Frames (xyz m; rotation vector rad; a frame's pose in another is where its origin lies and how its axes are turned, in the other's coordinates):
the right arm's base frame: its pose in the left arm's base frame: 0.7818 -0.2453 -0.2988 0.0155 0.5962 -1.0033
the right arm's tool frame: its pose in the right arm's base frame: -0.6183 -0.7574 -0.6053 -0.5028 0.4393 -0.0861
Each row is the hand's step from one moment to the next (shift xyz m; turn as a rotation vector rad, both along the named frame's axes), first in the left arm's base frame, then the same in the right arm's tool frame.
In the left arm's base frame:
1: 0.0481 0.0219 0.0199 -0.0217 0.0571 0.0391
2: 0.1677 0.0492 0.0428 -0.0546 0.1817 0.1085
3: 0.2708 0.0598 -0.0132 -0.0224 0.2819 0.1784
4: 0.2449 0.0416 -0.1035 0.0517 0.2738 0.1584
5: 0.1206 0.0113 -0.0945 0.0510 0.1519 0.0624
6: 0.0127 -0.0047 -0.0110 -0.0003 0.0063 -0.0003
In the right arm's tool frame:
1: -0.0282 0.0239 0.0427 -0.0686 0.0023 -0.0235
2: -0.0603 0.0822 0.1483 -0.2066 0.0238 -0.0673
3: -0.0251 0.1711 0.2172 -0.3258 0.0594 -0.0457
4: 0.0509 0.2032 0.1689 -0.3039 0.1008 0.0157
5: 0.0624 0.1211 0.0711 -0.1499 0.0819 0.0198
6: 0.0115 0.0096 0.0089 -0.0042 0.0041 -0.0023

